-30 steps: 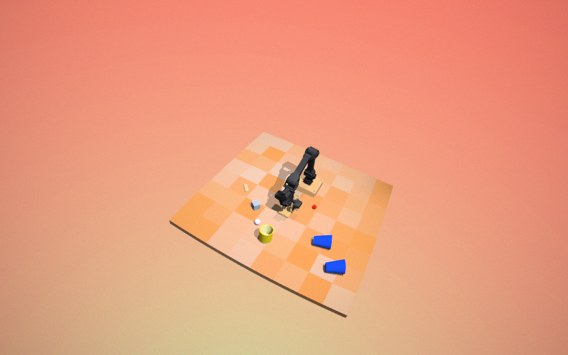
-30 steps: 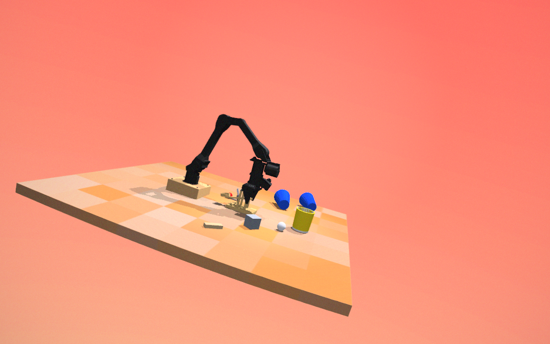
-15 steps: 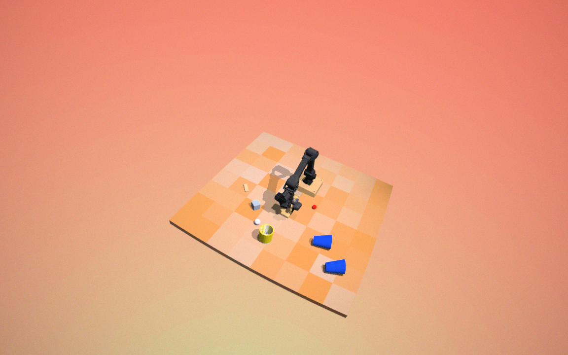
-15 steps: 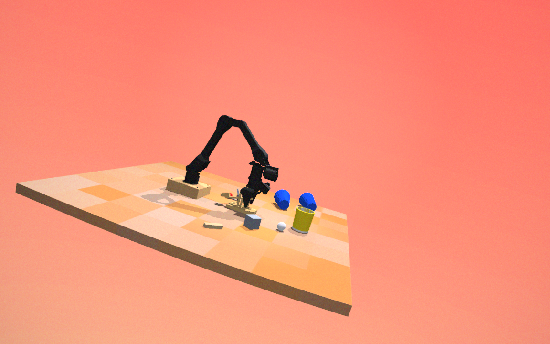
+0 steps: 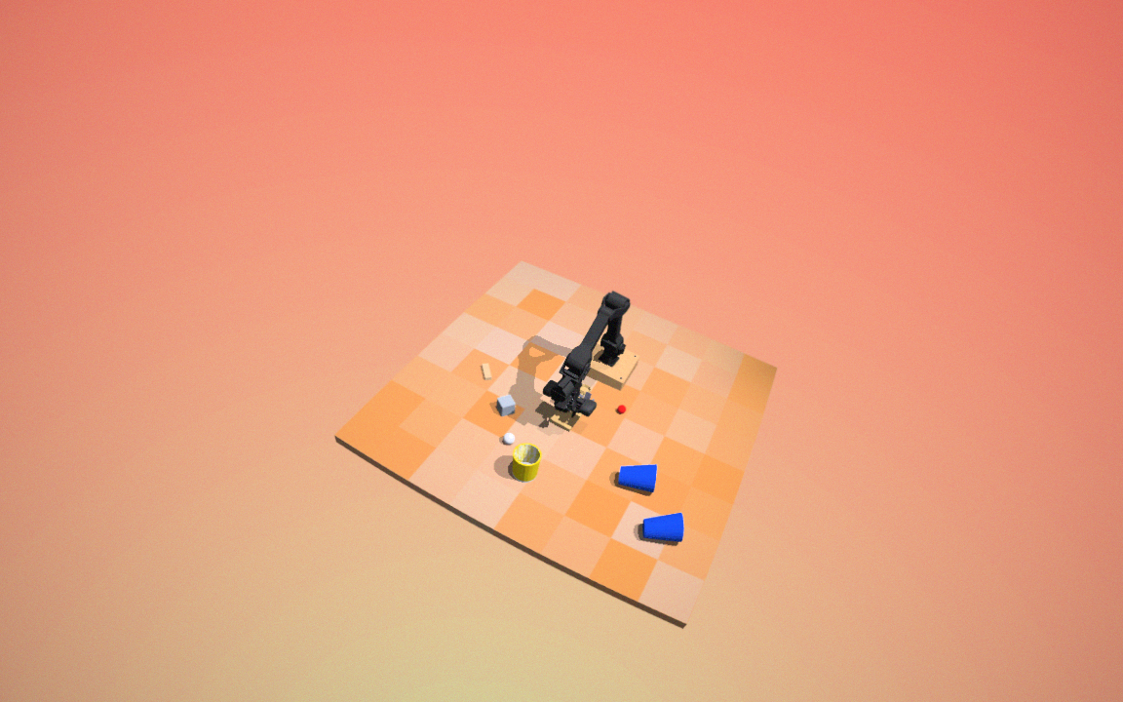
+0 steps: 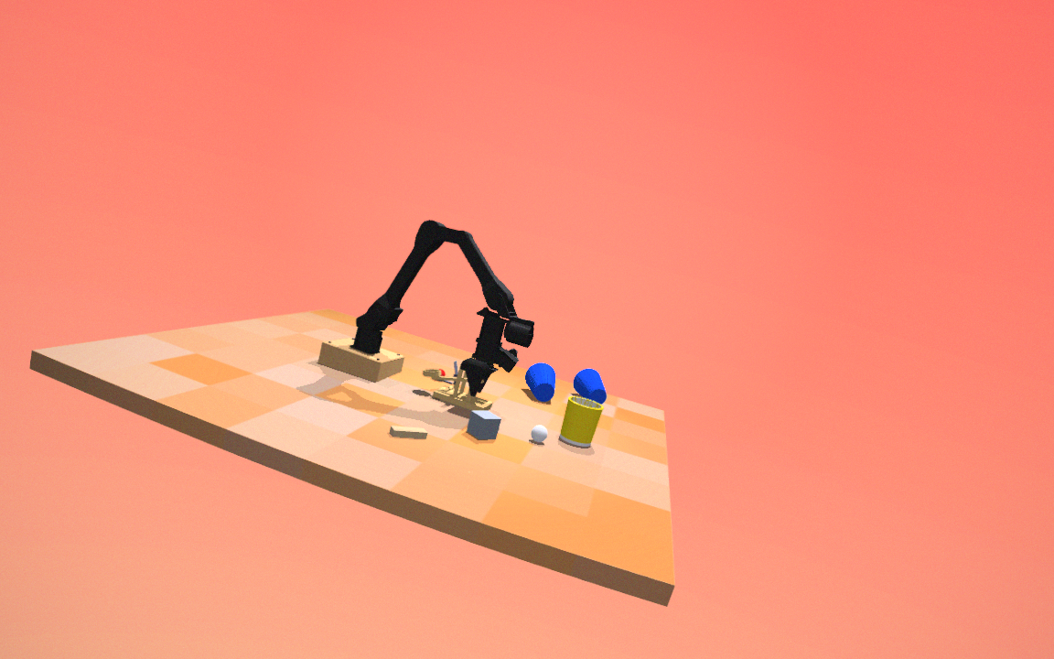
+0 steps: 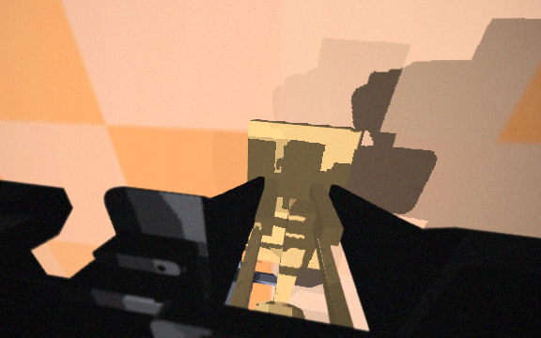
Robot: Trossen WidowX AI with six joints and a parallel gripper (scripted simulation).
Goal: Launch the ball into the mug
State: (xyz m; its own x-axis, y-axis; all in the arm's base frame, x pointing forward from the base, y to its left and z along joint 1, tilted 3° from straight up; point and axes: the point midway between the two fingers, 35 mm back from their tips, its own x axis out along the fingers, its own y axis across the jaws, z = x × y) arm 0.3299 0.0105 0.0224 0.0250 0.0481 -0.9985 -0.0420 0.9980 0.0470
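Now: the catapult frame 50 mm behind my gripper tip and 50 mm above it. Round my gripper tip: wooden catapult 70 mm behind, 20 mm to the left, 20 mm above; then red ball 160 mm behind, 140 mm to the left, 20 mm below; then grey cube 100 mm ahead, 190 mm to the right, 10 mm below.
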